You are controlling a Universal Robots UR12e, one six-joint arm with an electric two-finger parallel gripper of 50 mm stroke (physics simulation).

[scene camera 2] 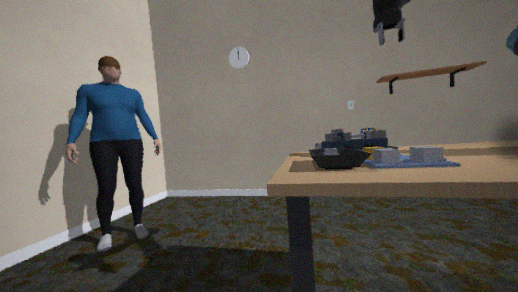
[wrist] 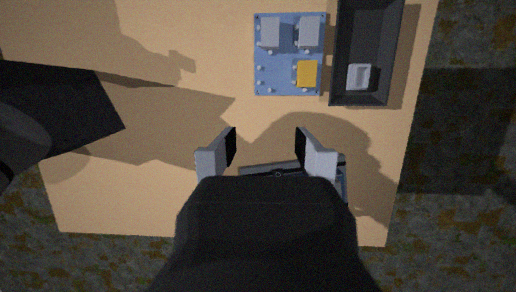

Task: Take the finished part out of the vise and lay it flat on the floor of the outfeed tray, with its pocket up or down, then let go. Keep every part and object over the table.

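My gripper is open and empty, high above the table. In the wrist view its body covers most of the vise, of which the far edge and part of the right side show. Grey jaws show on the vise in the scene view; whether a part sits between them cannot be told. The black outfeed tray is at the upper right in the wrist view. A light grey part lies in its near end, pocket up in the wrist view.
A blue plate with pegs lies beside the tray, holding two grey blocks and a yellow block. The table's edge runs close past tray and vise. A person stands by the wall.
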